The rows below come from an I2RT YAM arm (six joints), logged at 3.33 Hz.
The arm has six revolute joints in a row. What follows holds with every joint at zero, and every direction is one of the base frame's. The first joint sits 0.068 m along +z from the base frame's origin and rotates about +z. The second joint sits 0.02 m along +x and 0.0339 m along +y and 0.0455 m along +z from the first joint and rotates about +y. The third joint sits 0.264 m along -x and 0.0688 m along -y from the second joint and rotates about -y. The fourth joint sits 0.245 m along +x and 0.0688 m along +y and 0.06 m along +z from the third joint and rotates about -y. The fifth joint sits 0.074 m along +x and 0.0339 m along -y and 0.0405 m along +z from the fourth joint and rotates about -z. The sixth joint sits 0.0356 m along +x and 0.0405 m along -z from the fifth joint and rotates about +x. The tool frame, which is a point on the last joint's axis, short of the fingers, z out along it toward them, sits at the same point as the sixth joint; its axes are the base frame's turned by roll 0, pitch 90 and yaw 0 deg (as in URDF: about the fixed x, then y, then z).
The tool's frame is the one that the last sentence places.
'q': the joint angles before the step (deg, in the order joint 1, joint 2, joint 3, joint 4, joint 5, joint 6). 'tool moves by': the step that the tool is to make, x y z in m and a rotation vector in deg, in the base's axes. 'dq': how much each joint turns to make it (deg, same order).
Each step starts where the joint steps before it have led.
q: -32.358 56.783 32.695 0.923 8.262 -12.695
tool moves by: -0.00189 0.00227 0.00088 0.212 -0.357 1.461
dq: -0.003 -0.940 -0.261 -0.461 -1.492 -0.235
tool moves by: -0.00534 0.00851 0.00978 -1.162 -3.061 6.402
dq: 0.156 -3.635 -0.470 0.155 -6.057 -1.662
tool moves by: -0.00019 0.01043 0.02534 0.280 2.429 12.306
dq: 0.609 -1.364 6.317 -10.311 -10.557 -5.166
